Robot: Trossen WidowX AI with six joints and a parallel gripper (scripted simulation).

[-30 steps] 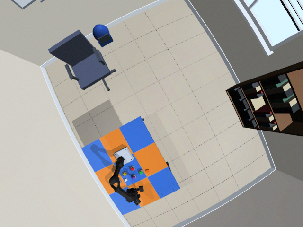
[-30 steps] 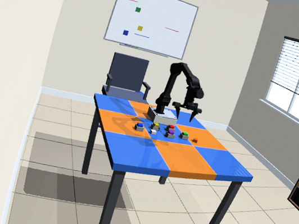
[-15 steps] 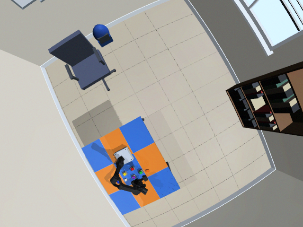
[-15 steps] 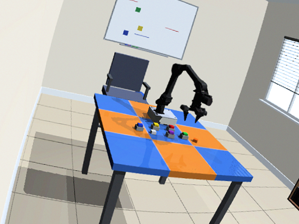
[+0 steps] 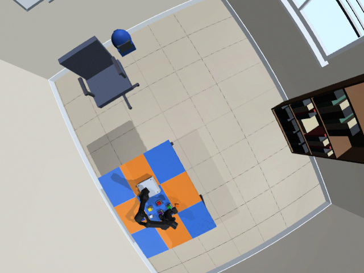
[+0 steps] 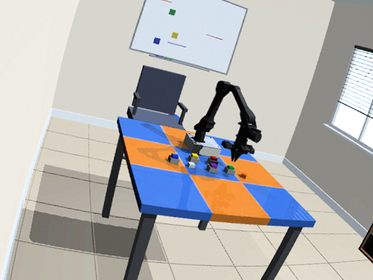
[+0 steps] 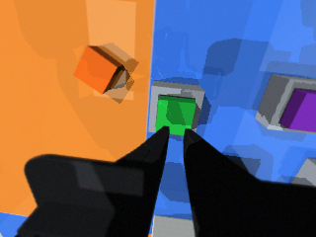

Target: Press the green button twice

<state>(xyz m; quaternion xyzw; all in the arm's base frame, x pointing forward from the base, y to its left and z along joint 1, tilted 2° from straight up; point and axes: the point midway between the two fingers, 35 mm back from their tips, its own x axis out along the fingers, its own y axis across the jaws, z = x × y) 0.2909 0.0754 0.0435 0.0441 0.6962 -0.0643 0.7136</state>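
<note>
The green button lies 3 cm below my gripper tip. Round my gripper tip: purple button: 12 cm to the right, 3 cm below; then red button: 10 cm behind, 6 cm to the right, 3 cm below; then orange block: 4 cm ahead, 7 cm to the left, 6 cm below.
</note>
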